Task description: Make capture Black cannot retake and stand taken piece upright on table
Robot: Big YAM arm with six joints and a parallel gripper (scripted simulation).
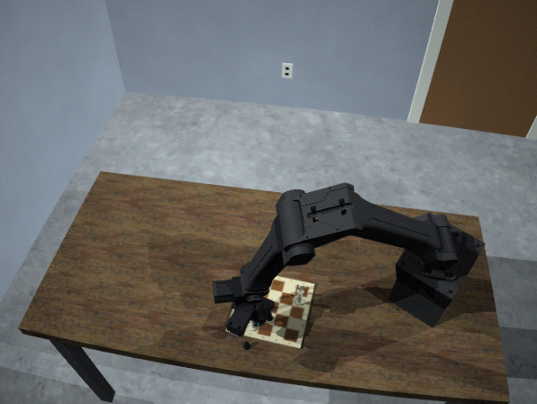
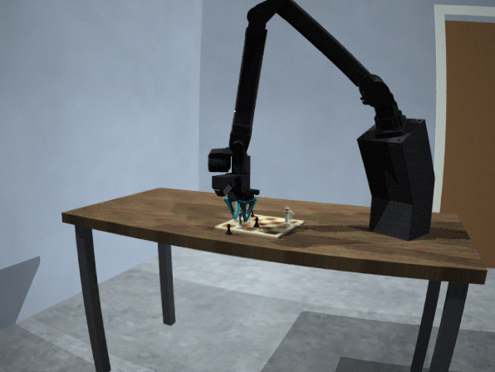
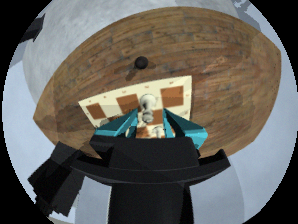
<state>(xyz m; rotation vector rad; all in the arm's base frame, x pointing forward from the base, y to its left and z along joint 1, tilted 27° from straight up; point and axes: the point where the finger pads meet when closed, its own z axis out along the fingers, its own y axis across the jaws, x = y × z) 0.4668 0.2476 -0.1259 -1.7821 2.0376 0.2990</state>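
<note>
Right now my hand is 7 cm to the left of the chessboard, 3 cm past it and 3 cm above it. Also, from my hand: tall black piece 14 cm to the right, 6 cm ahead; tall white piece 12 cm to the right, 10 cm behind.
</note>
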